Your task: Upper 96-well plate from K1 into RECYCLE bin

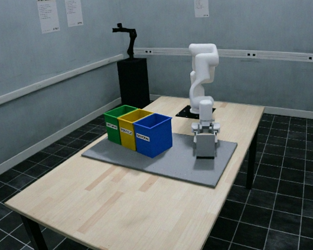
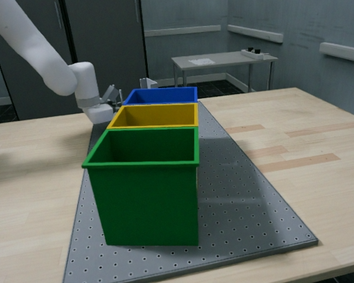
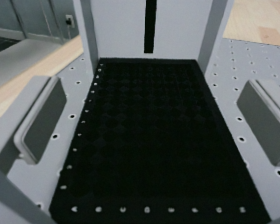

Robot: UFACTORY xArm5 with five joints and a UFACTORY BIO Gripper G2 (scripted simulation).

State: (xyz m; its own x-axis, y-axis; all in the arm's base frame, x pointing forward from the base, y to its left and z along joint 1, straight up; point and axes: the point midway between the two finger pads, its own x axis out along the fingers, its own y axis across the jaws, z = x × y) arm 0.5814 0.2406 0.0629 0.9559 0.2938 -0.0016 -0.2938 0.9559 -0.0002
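My gripper is now 2 cm short of the black 96-well plate, 1 cm to the right of it and 2 cm above it. Round my hand: green bin 53 cm to the right, 3 cm above; then blue bin 7 cm ahead, 28 cm to the right, 3 cm above; then yellow recycle bin 4 cm ahead, 40 cm to the right, 3 cm above.
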